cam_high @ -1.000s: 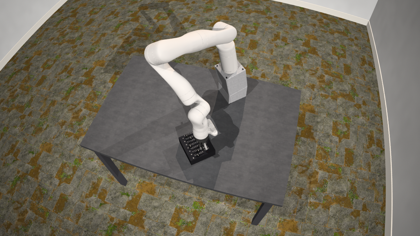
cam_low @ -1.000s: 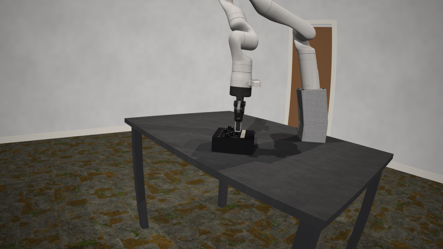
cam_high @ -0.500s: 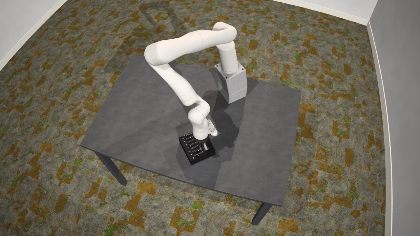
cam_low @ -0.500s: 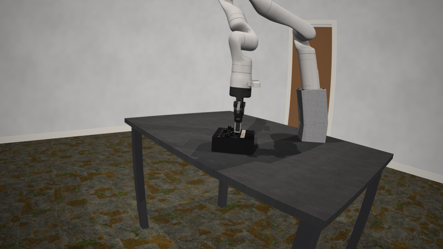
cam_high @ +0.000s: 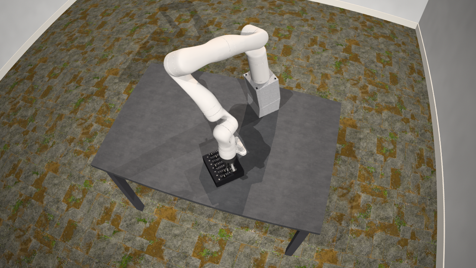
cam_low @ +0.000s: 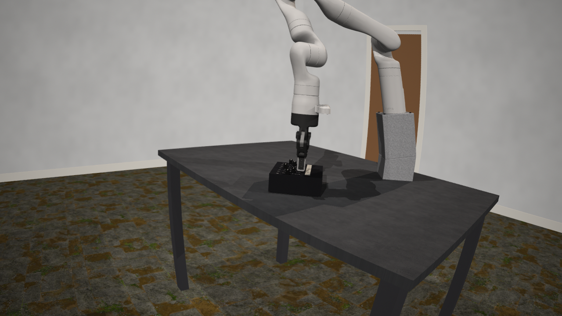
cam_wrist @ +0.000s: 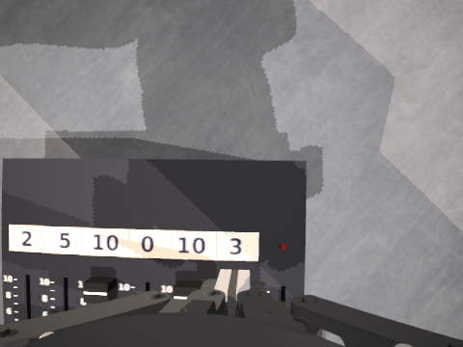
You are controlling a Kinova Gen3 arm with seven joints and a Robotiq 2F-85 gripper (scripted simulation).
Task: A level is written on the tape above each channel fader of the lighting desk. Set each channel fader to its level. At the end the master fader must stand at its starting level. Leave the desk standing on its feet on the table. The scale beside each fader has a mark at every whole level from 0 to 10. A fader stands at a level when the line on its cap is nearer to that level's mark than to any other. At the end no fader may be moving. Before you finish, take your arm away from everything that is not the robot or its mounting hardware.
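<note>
Now: the master fader 4 cm ahead of my hand, 1 cm to the right of it and 2 cm below it.
</note>
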